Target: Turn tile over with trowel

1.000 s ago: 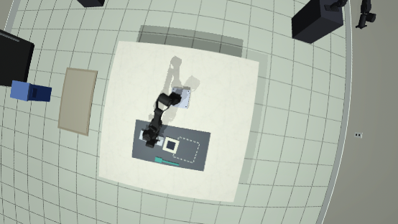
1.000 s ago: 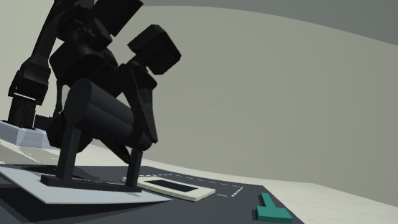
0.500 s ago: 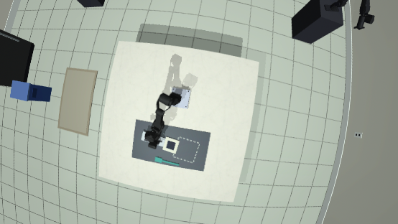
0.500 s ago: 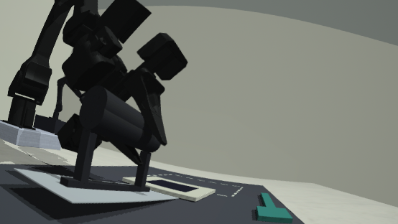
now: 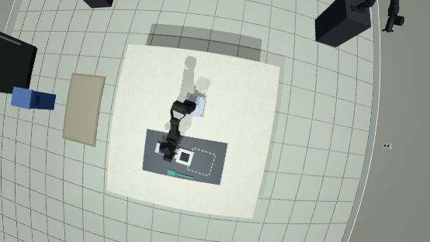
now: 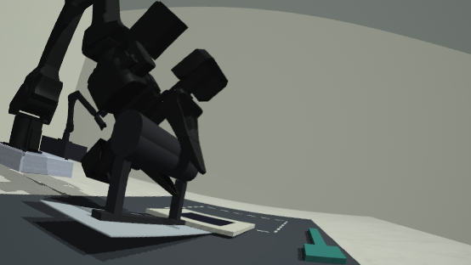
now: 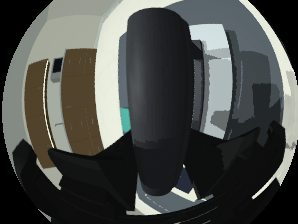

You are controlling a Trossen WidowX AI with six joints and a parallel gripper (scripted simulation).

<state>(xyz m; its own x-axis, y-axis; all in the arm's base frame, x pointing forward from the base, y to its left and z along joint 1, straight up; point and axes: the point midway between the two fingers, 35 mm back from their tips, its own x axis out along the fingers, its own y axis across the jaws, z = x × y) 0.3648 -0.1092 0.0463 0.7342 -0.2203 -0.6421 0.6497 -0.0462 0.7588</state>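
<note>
My gripper tip is 110 mm to the right of the tile and 50 mm above it. Round my gripper tip: dark mat: 10 mm ahead, 100 mm to the left, 70 mm below; then teal trowel: 150 mm ahead, 70 mm to the left, 50 mm below.
</note>
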